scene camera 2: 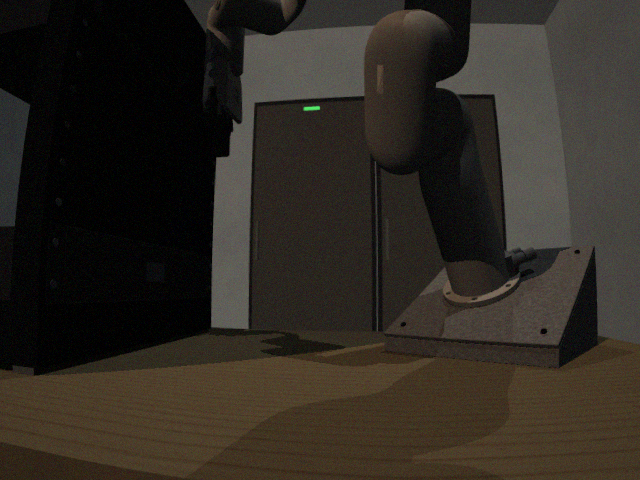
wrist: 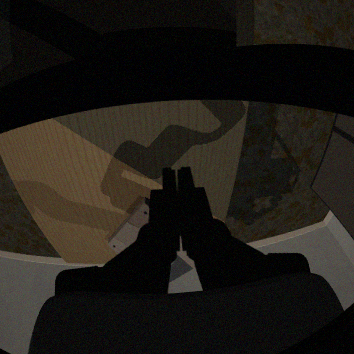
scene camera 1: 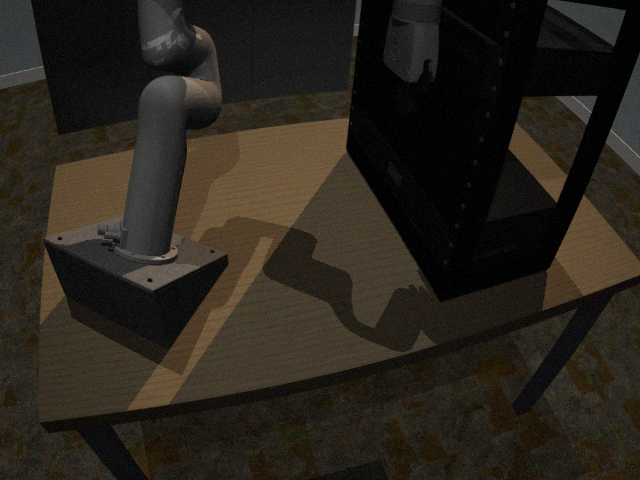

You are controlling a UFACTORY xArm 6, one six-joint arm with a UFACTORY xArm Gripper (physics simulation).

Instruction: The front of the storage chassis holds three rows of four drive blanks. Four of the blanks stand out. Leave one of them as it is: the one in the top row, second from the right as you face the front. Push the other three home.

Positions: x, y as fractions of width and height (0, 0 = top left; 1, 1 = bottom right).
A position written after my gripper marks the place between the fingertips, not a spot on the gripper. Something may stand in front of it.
Labels:
my gripper: scene camera 2 0.34, 0.33; wrist 0.50, 0.53; scene camera 1 0.63, 0.23
black rack: scene camera 2 0.18, 0.46; wrist 0.18, 0.18; scene camera 1 0.70, 0.37

